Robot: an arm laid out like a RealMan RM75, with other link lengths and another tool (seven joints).
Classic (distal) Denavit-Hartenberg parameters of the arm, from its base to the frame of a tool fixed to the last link. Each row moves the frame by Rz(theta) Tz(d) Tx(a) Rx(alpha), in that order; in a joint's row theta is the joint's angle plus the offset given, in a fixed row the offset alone. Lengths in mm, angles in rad.
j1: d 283.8, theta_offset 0, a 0, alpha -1.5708
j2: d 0, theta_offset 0, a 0, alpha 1.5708
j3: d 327.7, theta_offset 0, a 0, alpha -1.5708
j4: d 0, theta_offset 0, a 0, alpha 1.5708
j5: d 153.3, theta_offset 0, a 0, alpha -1.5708
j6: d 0, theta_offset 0, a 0, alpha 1.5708
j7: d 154, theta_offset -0.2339, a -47.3, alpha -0.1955
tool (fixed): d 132.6, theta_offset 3.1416, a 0, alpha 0
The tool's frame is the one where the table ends.
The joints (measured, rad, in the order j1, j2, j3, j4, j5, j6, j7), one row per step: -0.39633, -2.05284, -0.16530, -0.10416, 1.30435, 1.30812, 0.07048; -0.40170, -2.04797, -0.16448, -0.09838, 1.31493, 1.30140, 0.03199; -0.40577, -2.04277, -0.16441, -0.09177, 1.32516, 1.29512, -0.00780; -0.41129, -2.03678, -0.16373, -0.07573, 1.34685, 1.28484, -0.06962; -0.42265, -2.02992, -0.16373, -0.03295, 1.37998, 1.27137, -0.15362; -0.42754, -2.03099, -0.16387, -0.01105, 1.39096, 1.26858, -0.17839; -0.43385, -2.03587, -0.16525, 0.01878, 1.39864, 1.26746, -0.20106; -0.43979, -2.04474, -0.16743, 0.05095, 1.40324, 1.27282, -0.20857; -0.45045, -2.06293, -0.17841, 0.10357, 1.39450, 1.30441, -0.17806
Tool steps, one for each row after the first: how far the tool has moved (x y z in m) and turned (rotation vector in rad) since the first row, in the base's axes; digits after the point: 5 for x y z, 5 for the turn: 0.00302, 0.00292, 0.00001, -0.00736, -0.02513, -0.01319; 0.00526, 0.00528, 0.00076, -0.01330, -0.05073, -0.02456; 0.00882, 0.00839, 0.00073, -0.02728, -0.08490, -0.04228; 0.01323, 0.01393, 0.00452, -0.04314, -0.11164, -0.06627; 0.01506, 0.01591, 0.00609, -0.04666, -0.11306, -0.07432; 0.01709, 0.01815, 0.00875, -0.04473, -0.10978, -0.08164; 0.01984, 0.01987, 0.01170, -0.03779, -0.09335, -0.08962; 0.02639, 0.02234, 0.02346, 0.00157, -0.03192, -0.10626
